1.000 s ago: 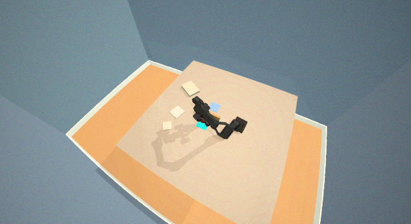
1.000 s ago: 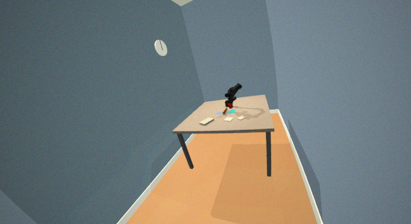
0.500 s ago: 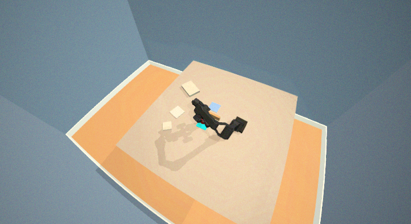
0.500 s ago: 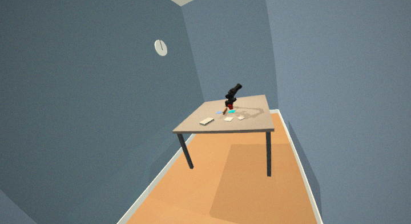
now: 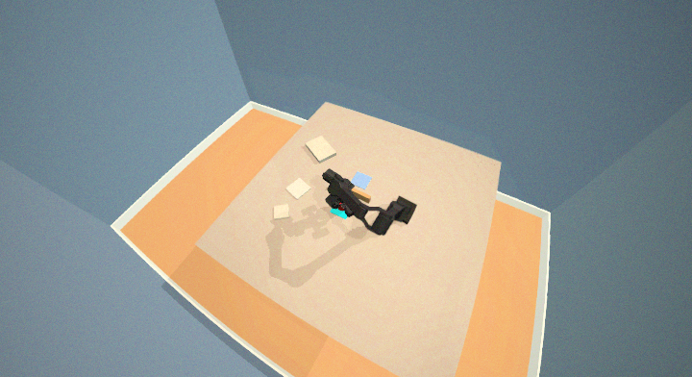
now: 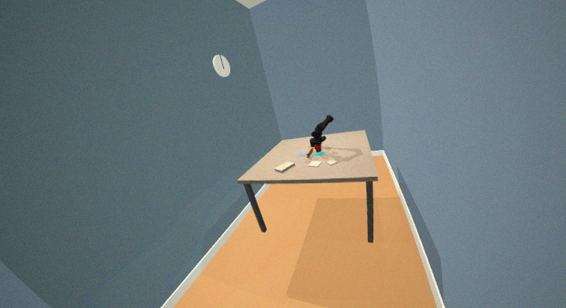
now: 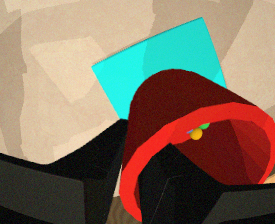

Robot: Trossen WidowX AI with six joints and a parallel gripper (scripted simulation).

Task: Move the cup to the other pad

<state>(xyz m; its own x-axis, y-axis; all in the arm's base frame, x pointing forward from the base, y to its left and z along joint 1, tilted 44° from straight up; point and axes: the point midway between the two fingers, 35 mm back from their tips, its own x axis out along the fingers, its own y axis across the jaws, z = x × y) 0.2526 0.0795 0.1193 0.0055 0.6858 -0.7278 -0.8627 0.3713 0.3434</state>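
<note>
Now: gripper tip 30 mm short of the cyan pad, 10 mm to the left of it and 70 mm above it. From my gripper tip the other things lie so: light blue pad: 40 mm ahead, 220 mm to the right, 70 mm below; then cup: 30 mm ahead, 20 mm to the right; then wooden bar: 30 mm ahead, 120 mm to the right, 40 mm below.
</note>
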